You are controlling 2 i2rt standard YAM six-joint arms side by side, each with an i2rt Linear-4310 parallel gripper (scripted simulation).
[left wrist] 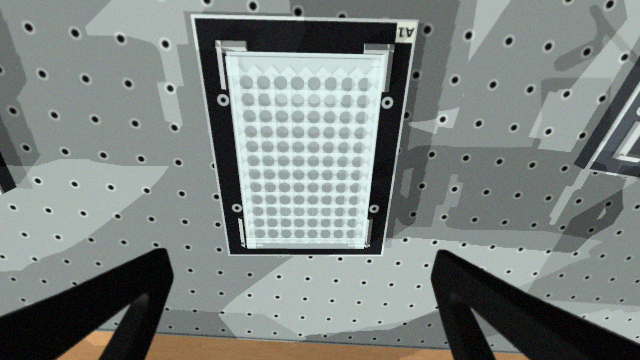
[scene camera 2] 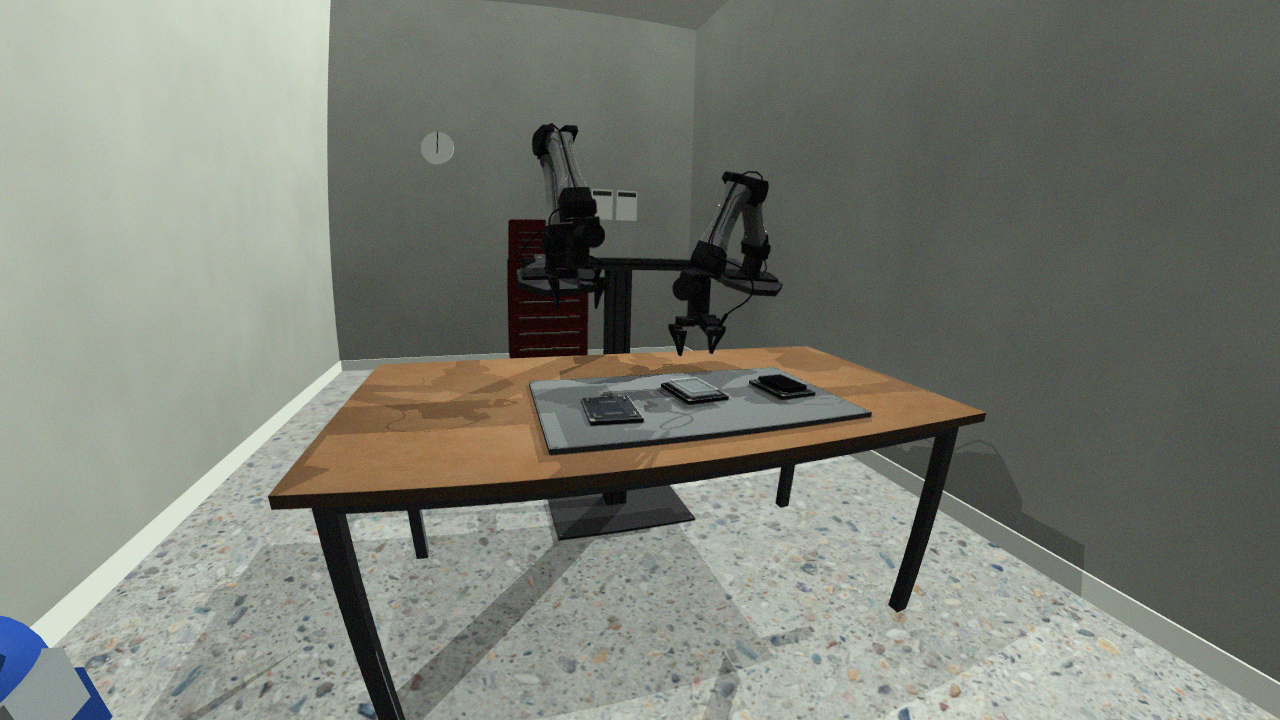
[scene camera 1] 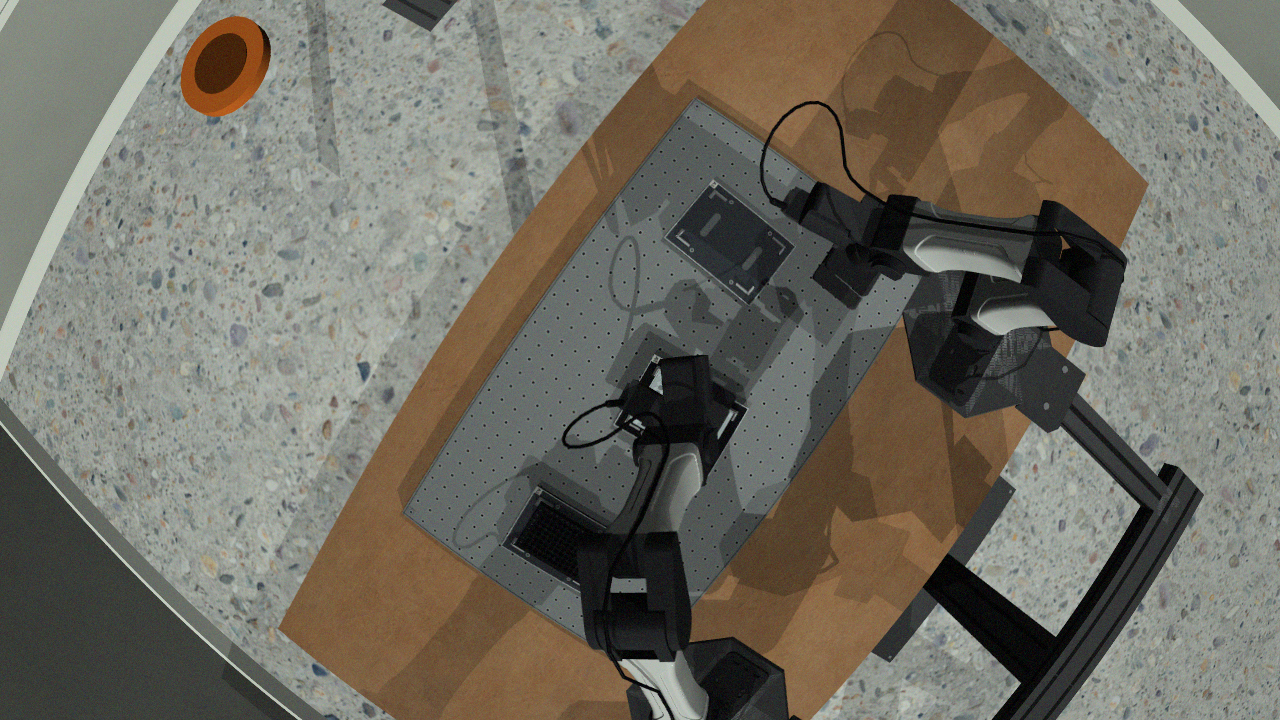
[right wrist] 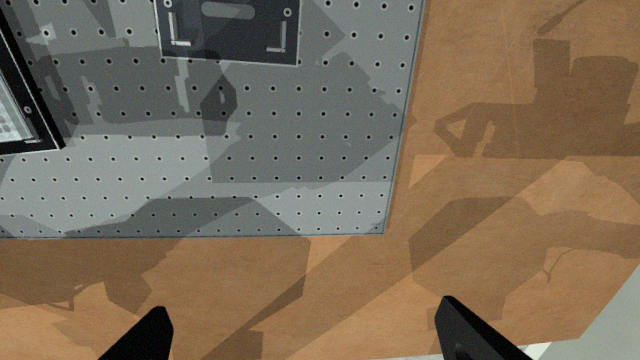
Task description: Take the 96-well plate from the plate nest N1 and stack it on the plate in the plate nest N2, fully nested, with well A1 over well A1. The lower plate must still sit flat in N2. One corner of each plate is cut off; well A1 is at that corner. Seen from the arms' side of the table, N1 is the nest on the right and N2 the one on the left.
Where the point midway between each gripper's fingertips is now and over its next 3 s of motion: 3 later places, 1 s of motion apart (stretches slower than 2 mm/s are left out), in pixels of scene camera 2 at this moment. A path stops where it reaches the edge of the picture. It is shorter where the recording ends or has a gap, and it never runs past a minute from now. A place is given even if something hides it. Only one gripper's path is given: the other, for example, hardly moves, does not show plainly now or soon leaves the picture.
My left gripper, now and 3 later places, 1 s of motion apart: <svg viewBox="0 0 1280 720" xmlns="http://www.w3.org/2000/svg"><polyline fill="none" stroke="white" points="695,354 695,368 694,384 694,383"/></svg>
